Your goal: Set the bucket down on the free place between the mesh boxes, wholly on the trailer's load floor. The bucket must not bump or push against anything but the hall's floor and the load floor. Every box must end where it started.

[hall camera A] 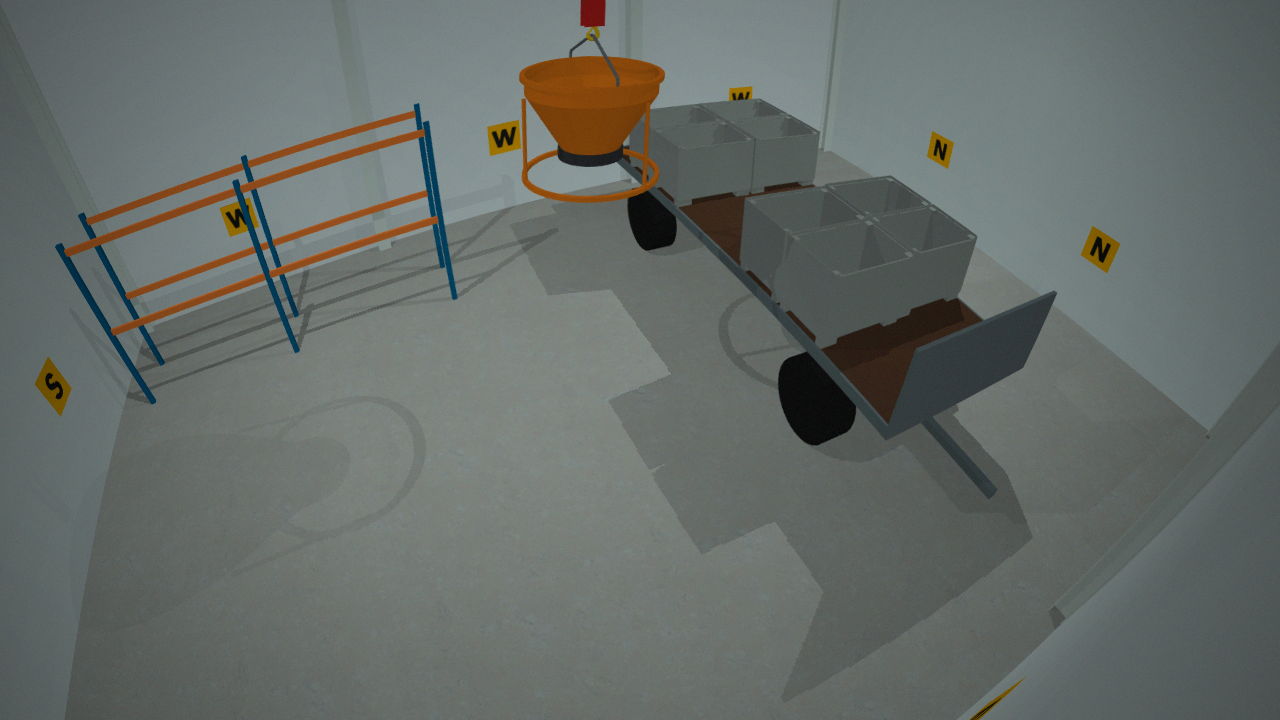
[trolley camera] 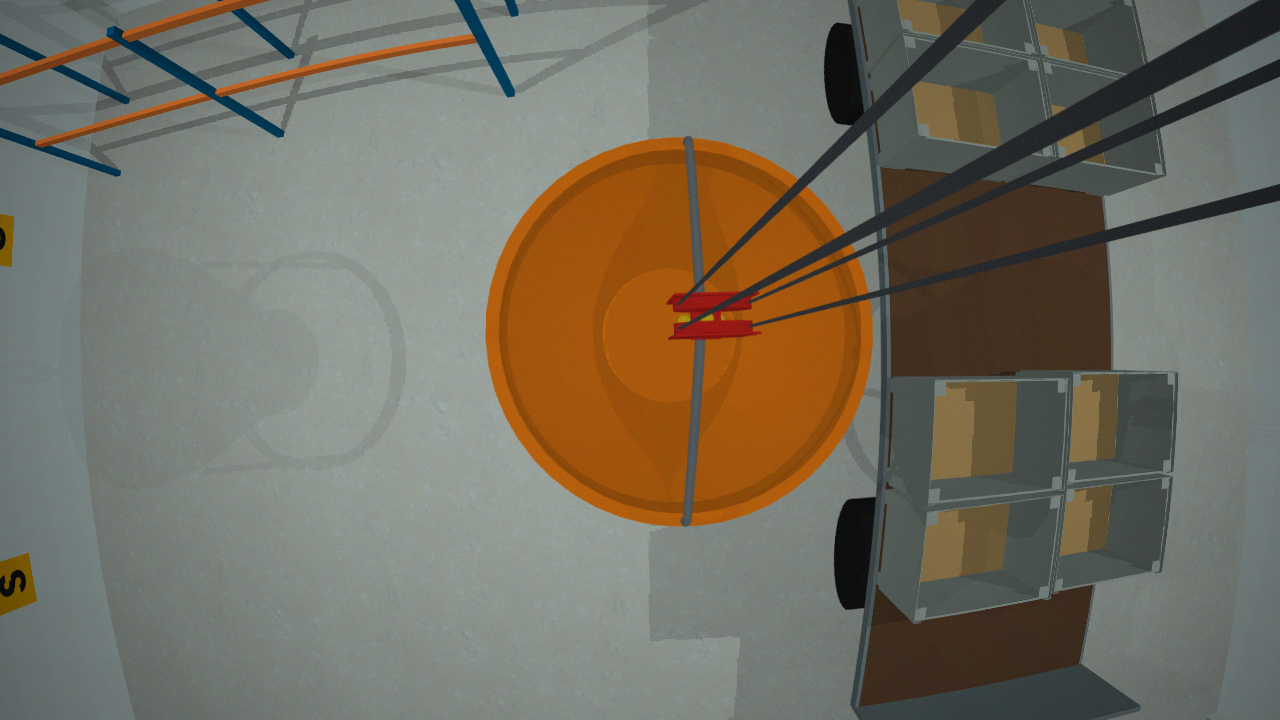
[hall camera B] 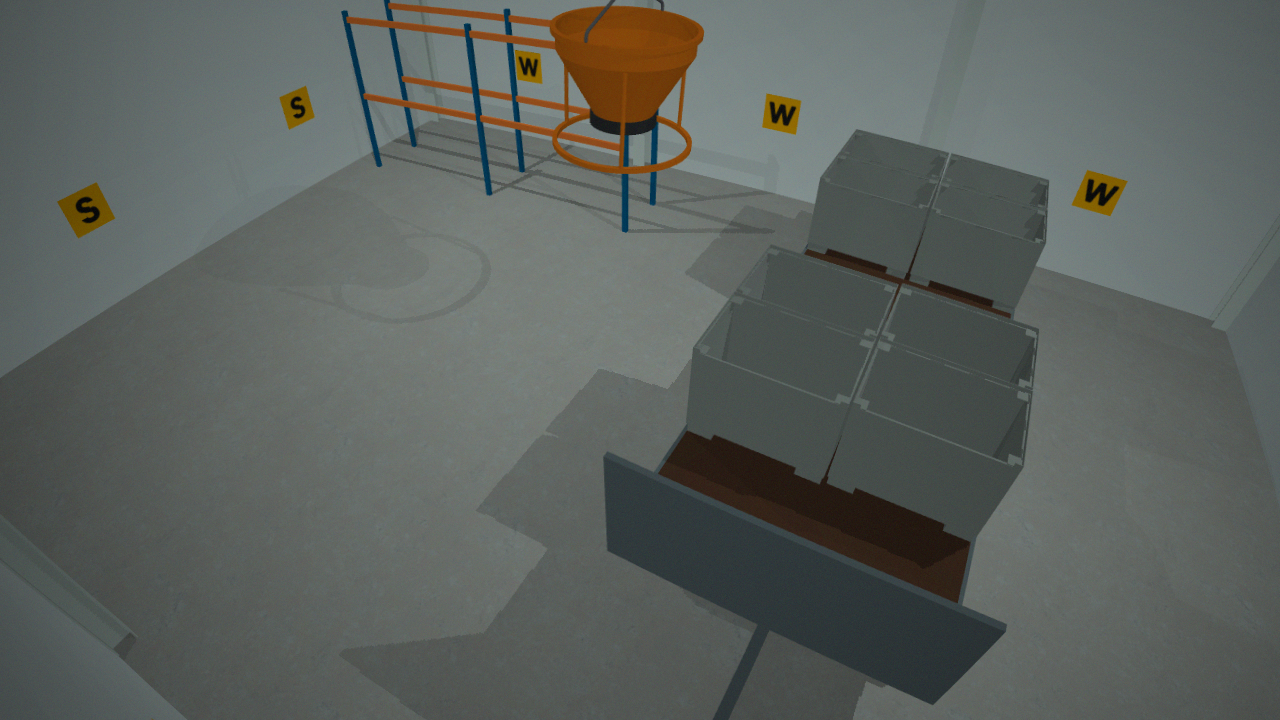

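Note:
The orange bucket (hall camera A: 586, 120) (hall camera B: 624, 76) (trolley camera: 572, 402) hangs upright from my hook (hall camera A: 592, 34) (trolley camera: 696, 317), which holds its bail. It hangs in the air beside the trailer's long side, left of the trailer in the trolley view. The trailer's brown load floor (hall camera A: 716, 223) (hall camera B: 805, 519) (trolley camera: 993, 268) shows between two groups of grey mesh boxes. The nearer group (hall camera A: 895, 300) (hall camera B: 769, 394) (trolley camera: 902, 429) stands toward the upright end board, the farther group (hall camera A: 707, 165) (hall camera B: 868, 214) (trolley camera: 904, 147) at the other end. The hook is outside hall camera B's view.
The end board (hall camera A: 975, 367) (hall camera B: 787, 573) (trolley camera: 993, 694) stands up at the trailer's drawbar end. Black wheels (hall camera A: 816, 400) (trolley camera: 854, 555) show at its side. A rack with blue posts (hall camera A: 265, 268) (hall camera B: 478, 107) (trolley camera: 196, 83) and orange beams stands near the W wall.

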